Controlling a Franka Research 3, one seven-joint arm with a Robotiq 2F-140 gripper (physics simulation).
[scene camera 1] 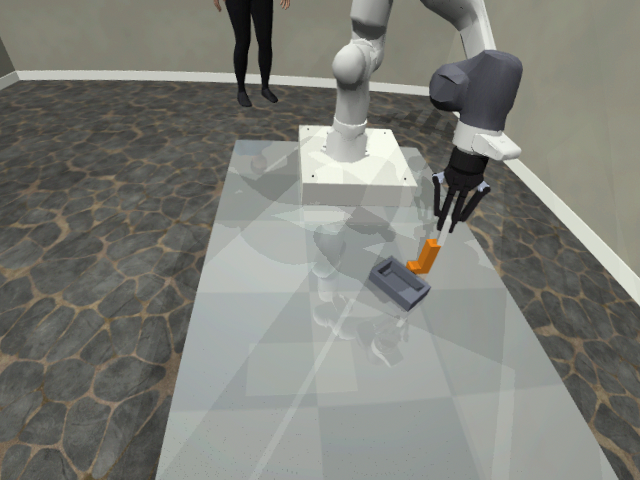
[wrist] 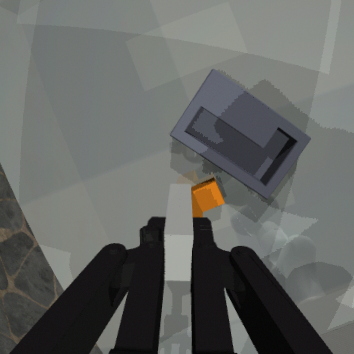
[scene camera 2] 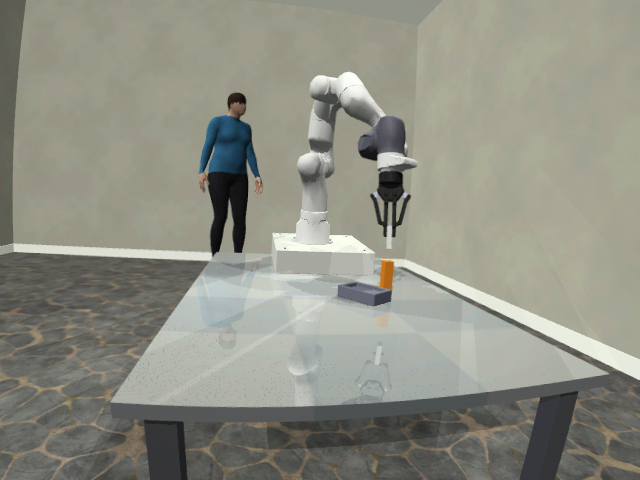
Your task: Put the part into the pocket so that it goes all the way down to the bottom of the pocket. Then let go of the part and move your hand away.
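The orange L-shaped part (scene camera 1: pixel 428 256) (scene camera 2: pixel 386 273) (wrist: pixel 207 194) stands on the table with its long arm upright and its short foot low on the side near the block. It is outside the pocket. The dark grey block (scene camera 1: pixel 387 294) (scene camera 2: pixel 361 296) (wrist: pixel 235 102) lies beside it, its L-shaped pocket facing up and empty. My gripper (scene camera 1: pixel 445 229) (scene camera 2: pixel 389 236) (wrist: pixel 179 201) is shut, holds no part and hangs above the orange part. A pale strip (scene camera 2: pixel 388 242) (wrist: pixel 179 255) juts down between the fingertips. In the wrist view, the gripper hides some of the part.
The glossy table (scene camera 1: pixel 248 439) (scene camera 2: pixel 258 382) reflects the arm. The white robot base (scene camera 1: pixel 356 193) (scene camera 2: pixel 325 262) stands at the back of the table. A person (scene camera 1: pixel 252 46) (scene camera 2: pixel 229 144) stands behind the table on the left. The right table edge is near the part.
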